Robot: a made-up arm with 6 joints. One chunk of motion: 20 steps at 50 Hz.
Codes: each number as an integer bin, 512 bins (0 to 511) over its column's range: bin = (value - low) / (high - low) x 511, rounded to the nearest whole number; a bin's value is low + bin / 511 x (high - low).
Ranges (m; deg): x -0.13..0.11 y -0.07..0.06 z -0.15..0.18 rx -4..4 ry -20..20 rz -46..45
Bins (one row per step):
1: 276 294 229 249 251 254
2: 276 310 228 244 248 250
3: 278 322 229 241 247 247
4: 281 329 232 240 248 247
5: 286 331 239 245 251 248
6: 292 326 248 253 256 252
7: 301 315 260 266 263 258
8: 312 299 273 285 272 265
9: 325 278 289 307 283 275
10: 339 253 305 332 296 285
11: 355 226 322 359 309 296
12: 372 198 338 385 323 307
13: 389 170 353 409 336 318
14: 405 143 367 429 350 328
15: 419 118 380 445 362 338
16: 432 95 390 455 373 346
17: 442 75 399 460 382 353
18: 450 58 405 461 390 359
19: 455 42 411 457 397 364
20: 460 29 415 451 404 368
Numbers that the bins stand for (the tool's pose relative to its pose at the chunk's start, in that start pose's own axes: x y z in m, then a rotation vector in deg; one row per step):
1: -0.0004 0.0048 -0.0021 -0.10 -0.35 -0.77
2: -0.0004 0.0089 -0.0028 -0.18 -0.59 -1.48
3: 0.0006 0.0119 -0.0021 -0.23 -0.67 -2.01
4: 0.0020 0.0137 -0.0002 -0.24 -0.59 -2.01
5: 0.0043 0.0142 0.0043 -0.16 -0.35 -1.84
6: 0.0071 0.0129 0.0102 -0.04 0.04 -1.12
7: 0.0114 0.0101 0.0179 0.16 0.59 -0.05
8: 0.0165 0.0061 0.0263 0.46 1.29 1.19
9: 0.0226 0.0007 0.0366 0.81 2.15 2.97
10: 0.0292 -0.0056 0.0470 1.20 3.17 4.75
11: 0.0367 -0.0125 0.0579 1.62 4.19 6.71
12: 0.0447 -0.0196 0.0683 2.03 5.28 8.67
13: 0.0527 -0.0268 0.0780 2.40 6.30 10.63
14: 0.0602 -0.0336 0.0870 2.72 7.40 12.41
15: 0.0668 -0.0400 0.0954 2.97 8.34 14.19
16: 0.0729 -0.0458 0.1019 3.12 9.20 15.62
17: 0.0776 -0.0509 0.1077 3.20 9.90 16.86
18: 0.0814 -0.0552 0.1115 3.22 10.53 17.93
19: 0.0837 -0.0593 0.1154 3.15 11.08 18.82
20: 0.0860 -0.0626 0.1180 3.06 11.62 19.53

